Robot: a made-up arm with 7 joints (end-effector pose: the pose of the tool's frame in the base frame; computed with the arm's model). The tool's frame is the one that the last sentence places. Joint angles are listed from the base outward.
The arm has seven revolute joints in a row. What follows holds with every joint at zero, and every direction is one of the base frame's. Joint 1 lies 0.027 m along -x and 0.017 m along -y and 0.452 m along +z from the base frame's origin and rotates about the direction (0.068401, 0.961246, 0.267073), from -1.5 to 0.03 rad. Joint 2 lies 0.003 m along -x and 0.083 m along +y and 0.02 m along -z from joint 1 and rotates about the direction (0.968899, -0.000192, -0.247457), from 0.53 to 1.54 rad. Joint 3 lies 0.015 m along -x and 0.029 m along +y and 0.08 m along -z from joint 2 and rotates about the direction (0.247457, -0.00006, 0.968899), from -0.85 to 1.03 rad. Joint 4 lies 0.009 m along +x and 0.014 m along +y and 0.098 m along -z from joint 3 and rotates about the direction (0.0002, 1, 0.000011), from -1.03 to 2.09 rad. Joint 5 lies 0.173 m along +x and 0.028 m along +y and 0.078 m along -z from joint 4 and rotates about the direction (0.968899, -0.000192, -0.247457), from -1.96 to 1.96 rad. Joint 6 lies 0.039 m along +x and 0.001 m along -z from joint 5 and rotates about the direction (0.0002, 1, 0.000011), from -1.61 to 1.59 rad. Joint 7 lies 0.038 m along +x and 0.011 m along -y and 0.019 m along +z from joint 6 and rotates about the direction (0.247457, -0.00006, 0.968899), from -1.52 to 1.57 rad. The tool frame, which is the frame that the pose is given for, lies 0.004 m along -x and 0.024 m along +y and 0.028 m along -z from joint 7; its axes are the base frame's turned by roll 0, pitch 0 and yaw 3.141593 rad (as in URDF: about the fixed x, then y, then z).
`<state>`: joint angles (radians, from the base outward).
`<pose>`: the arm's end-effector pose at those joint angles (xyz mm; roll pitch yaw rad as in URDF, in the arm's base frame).
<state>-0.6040 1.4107 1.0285 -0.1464 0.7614 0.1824 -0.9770</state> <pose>58.5 269.5 750.4 -1.6453 0.4408 -2.8680</pose>
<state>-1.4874 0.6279 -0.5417 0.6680 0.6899 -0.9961 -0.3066</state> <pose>399.0 43.4 561.8 -1.8532 -0.2556 1.6401</pose>
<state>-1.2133 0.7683 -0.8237 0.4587 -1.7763 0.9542 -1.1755</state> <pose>399.5 52.4 405.3 1.1492 0.3945 1.5807</pose>
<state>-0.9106 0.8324 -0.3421 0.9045 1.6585 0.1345 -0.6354</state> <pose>380.3 286.7 347.2 -2.6827 -0.6034 -2.3714</pose>
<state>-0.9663 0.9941 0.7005 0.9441 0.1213 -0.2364 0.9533</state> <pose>222.3 425.7 470.7 0.3053 0.7065 -1.1789</pose>
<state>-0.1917 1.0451 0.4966 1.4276 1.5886 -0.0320 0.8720</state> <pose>15.4 461.8 285.0 -2.4487 -0.1899 -2.6531</pose>
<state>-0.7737 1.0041 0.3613 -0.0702 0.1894 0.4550 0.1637</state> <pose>249.2 271.4 610.0 -0.8897 0.8548 -2.7967</pose>
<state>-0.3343 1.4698 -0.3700 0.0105 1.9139 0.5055 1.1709</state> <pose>273.1 244.1 396.8 2.8538 -0.3680 1.8458</pose>
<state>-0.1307 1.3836 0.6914 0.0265 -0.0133 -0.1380 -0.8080</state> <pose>223.4 302.1 620.7 -1.3736 -0.1795 2.7432</pose>
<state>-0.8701 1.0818 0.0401 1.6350 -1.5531 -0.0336 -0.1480</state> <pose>152.5 463.6 330.7 0.6382 -0.0888 -1.9767</pose>
